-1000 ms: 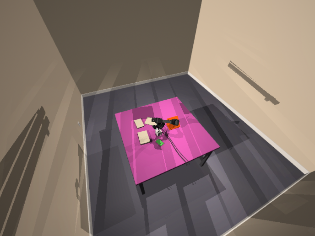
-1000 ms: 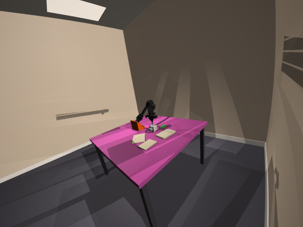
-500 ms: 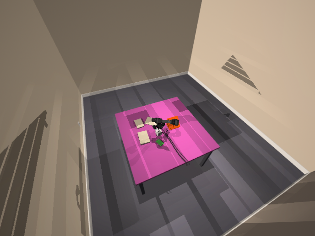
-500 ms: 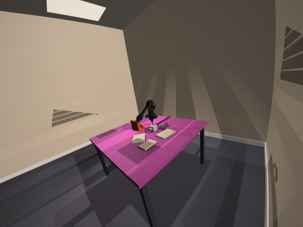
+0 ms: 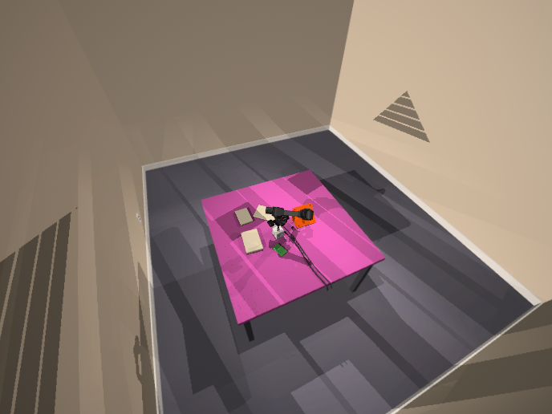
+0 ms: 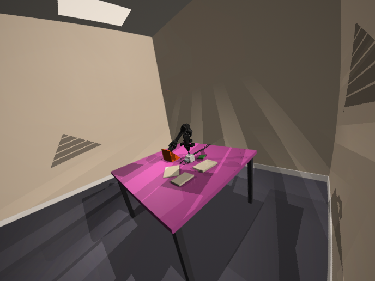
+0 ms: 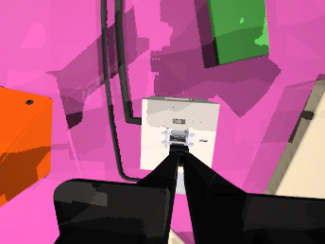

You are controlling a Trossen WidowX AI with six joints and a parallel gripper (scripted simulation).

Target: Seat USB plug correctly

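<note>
My gripper tip is now 20 mm above the dark USB plug. Also, from my gripper tip: green block 150 mm to the left, 120 mm below, 50 mm ahead.
</note>
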